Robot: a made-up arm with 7 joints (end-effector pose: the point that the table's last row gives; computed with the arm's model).
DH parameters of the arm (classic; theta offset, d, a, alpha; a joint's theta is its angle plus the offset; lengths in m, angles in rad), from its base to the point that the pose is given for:
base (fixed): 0 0.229 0 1.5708
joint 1: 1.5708 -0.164 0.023 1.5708
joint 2: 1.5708 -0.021 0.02 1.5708
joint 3: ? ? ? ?
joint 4: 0 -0.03 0.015 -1.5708
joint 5: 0 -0.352 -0.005 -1.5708
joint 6: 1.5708 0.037 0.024 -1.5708
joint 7: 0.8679 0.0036 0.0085 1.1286
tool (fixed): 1.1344 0.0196 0 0
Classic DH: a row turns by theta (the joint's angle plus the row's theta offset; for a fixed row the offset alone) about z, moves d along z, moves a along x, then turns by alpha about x.
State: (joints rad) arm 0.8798 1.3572 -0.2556 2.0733 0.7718 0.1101 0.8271
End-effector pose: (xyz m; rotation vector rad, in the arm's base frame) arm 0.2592 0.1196 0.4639 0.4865 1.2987 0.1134
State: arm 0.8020 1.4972 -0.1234 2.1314 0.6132 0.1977 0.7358
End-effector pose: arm 0.2376 0.1168 0.4749 0.4149 1.2109 0.4560
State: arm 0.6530 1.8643 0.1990 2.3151 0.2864 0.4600 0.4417
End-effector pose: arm 0.1734 0.0442 0.4695 0.2719 0.6624 1.1342
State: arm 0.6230 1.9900 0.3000 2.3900 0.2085 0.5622 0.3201
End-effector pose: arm 0.1516 0.0086 0.4477 0.2392 0.3918 1.2559
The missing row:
joint 3: 1.5708 -0.144 0.019 1.5708
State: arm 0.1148 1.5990 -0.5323 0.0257 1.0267 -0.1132 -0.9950
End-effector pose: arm -0.0136 0.6913 0.2919 -1.2970 -0.4839 2.2471
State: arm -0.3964 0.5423 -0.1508 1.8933 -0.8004 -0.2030 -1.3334
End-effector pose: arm 0.3379 0.1558 0.1331 -0.8293 0.3207 0.6302
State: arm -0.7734 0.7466 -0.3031 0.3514 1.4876 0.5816 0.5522
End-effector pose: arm -0.2016 0.4617 -0.1253 1.5634 -1.4864 -0.6842
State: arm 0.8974 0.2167 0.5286 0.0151 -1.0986 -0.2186 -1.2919
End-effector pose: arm 0.3787 0.3540 -0.0486 -1.2448 0.6392 1.4734
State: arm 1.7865 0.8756 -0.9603 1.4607 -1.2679 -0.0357 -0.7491
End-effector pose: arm 0.2404 0.0546 0.5522 0.0291 -1.0622 0.8480
